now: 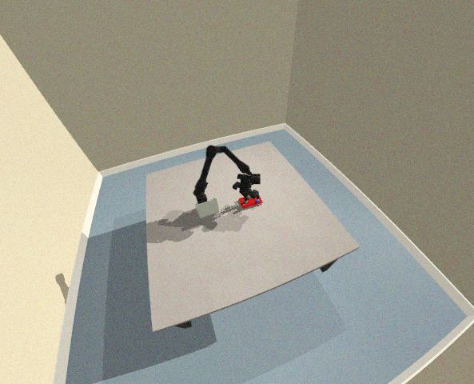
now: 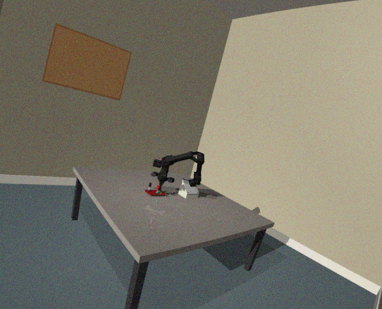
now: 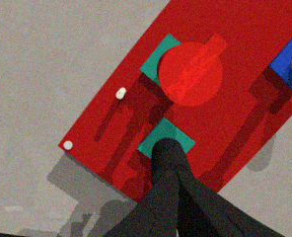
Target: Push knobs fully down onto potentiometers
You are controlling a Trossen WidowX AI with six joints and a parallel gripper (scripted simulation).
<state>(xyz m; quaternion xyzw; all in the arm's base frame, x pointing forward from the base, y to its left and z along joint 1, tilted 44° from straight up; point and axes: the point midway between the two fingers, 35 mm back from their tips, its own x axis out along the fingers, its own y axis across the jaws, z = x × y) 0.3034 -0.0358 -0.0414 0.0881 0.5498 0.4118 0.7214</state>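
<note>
Now: the red knob 40 mm ahead of my gripper tip, 20 mm to the left of it and 10 mm above it. From my gripper tip the other things lie so: teal potentiometer (30 mm below).
</note>
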